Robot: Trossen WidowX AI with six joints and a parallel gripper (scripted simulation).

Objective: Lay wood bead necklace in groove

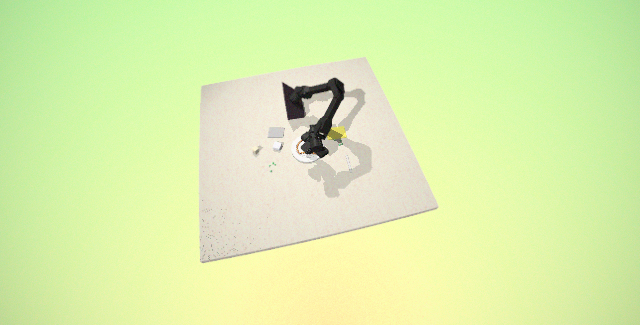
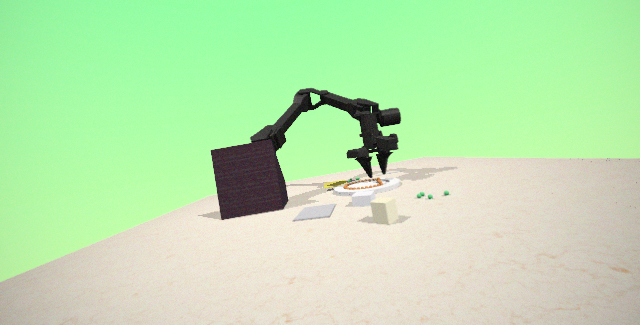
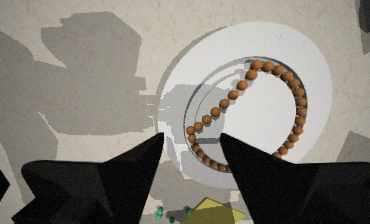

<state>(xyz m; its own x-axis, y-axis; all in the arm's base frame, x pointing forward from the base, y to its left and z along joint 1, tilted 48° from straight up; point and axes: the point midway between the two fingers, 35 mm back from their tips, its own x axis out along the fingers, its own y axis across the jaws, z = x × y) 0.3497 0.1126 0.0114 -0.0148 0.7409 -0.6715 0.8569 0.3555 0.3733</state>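
The round white bead board lies 5 cm behind my gripper tip, 4 cm to the right of it and 2 cm below it. Also, from my gripper tip: thin white strip (18 cm to the left, 10 cm ahead, 2 cm below); yellow card (15 cm to the left, 14 cm behind, 2 cm below); grey flat plate (22 cm to the right, 21 cm behind, 2 cm below).
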